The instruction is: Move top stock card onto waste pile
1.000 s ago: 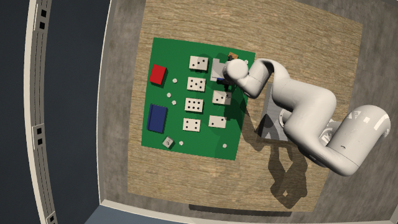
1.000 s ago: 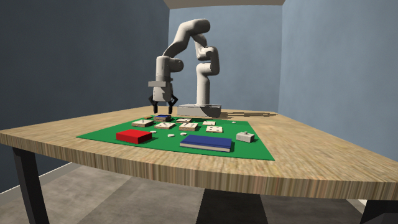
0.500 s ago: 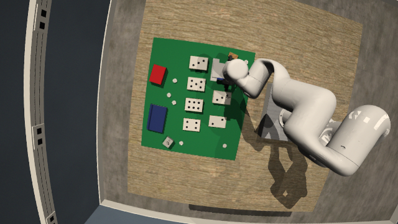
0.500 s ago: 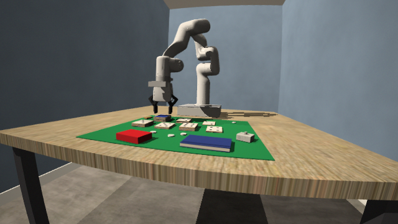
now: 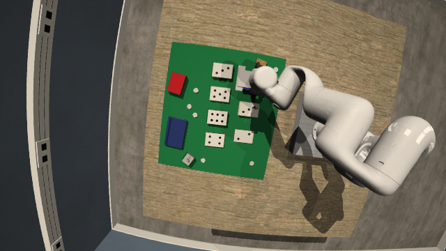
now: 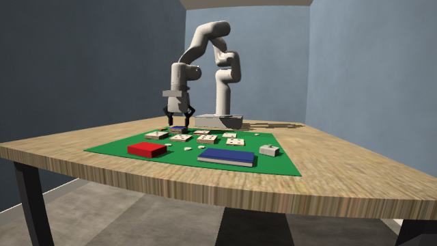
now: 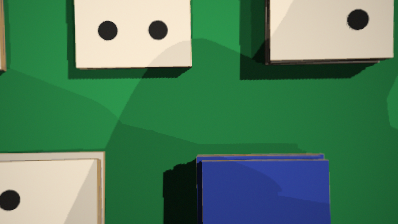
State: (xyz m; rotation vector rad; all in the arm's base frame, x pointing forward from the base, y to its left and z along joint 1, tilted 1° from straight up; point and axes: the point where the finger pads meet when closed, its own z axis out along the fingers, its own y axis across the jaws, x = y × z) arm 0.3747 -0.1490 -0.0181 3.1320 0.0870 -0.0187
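Now: hand 2 cm past the brown piece, 10 cm to the left of it and 4 cm above it. The rest, counted from my hand: blue book: 31 cm ahead, 29 cm to the left, 4 cm below; red box: 34 cm ahead, 6 cm to the left, 3 cm below; green mat: 12 cm ahead, 16 cm to the left, 6 cm below.
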